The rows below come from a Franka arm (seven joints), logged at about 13 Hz.
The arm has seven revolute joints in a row. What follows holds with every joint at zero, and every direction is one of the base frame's. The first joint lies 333 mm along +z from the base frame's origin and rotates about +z. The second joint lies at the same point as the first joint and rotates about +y. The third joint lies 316 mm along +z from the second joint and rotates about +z. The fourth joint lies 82.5 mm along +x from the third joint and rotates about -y. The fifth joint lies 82.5 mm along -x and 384 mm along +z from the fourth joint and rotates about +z. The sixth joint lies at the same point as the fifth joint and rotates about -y. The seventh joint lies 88 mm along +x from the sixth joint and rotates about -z. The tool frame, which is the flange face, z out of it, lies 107 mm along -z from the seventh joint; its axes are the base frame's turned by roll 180, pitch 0 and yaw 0 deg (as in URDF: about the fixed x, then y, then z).
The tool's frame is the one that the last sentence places.
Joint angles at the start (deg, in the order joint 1, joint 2, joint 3, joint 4, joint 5, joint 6, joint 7):
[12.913 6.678 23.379 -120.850 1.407 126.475 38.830]
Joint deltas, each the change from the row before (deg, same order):
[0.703 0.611 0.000 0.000 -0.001 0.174 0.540]
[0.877 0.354 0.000 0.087 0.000 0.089 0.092]
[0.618 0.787 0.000 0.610 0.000 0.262 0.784]
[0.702 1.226 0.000 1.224 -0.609 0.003 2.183]
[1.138 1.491 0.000 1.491 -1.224 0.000 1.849]
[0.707 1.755 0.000 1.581 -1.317 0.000 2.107]
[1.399 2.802 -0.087 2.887 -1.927 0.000 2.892]
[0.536 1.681 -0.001 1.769 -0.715 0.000 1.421]
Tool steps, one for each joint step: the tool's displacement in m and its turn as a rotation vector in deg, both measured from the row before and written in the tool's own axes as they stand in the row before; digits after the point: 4 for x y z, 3 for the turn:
[-0.0036 -0.0053 0.0056 -0.103 -0.480 -0.127]
[-0.0048 -0.0068 0.0030 -0.042 -0.241 -0.764]
[-0.0007 -0.0066 0.0024 0.292 -0.114 0.205]
[0.0011 -0.0085 0.0022 0.018 0.041 1.178]
[-0.0009 -0.0122 0.0030 -0.271 0.307 0.068]
[0.0024 -0.0093 0.0046 -0.314 0.216 0.734]
[0.0032 -0.0173 0.0053 -0.149 0.533 0.675]
[0.0034 -0.0088 0.0030 0.200 0.090 0.641]

